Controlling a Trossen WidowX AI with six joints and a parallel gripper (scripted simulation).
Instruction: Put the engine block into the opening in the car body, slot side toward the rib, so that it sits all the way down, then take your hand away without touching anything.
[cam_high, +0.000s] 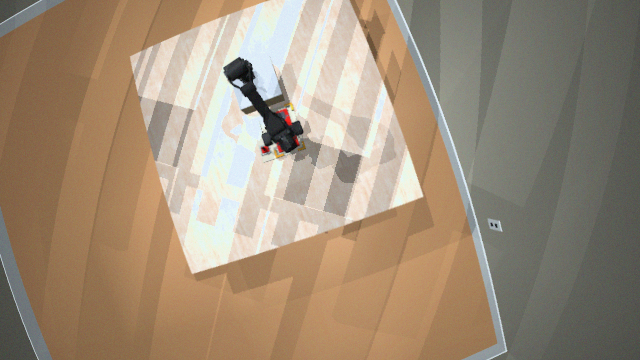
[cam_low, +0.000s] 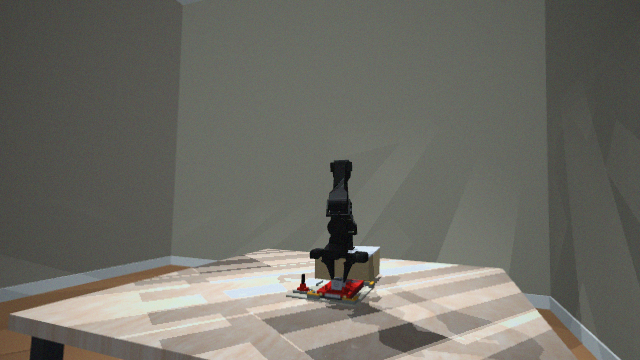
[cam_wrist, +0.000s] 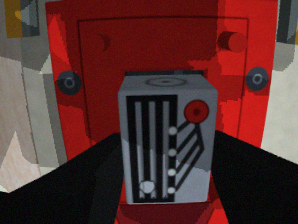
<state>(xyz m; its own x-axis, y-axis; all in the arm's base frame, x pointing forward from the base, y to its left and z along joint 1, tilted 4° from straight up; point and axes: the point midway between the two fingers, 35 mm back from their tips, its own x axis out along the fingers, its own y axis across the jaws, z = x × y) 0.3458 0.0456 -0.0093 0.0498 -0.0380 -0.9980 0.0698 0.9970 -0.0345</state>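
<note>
Now: gripper tip 12 cm to the left of the black upright pin, 1 cm short of it and 1 cm above it. The rest, counted from my gripper tip: grey engine block: 1 cm below.
</note>
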